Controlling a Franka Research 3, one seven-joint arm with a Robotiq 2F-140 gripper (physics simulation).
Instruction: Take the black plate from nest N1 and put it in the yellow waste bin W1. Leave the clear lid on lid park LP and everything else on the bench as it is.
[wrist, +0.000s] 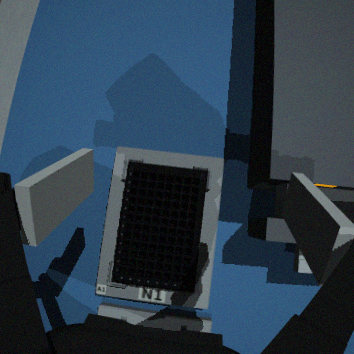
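Note:
The black plate sits in the grey nest N1, whose label N1 shows at its lower edge. The plate is a dark grid of wells, slightly turned in the view. My gripper is open, its two pads wide apart on the left and right of the nest, above the bench, with nothing between them. The yellow waste bin W1, the clear lid and lid park LP do not show in this view.
A large grey box-like device with an orange mark stands at the upper right, partly behind the right pad. The edge of another grey nest shows just below N1. A pale bench edge runs along the upper left of the blue bench top.

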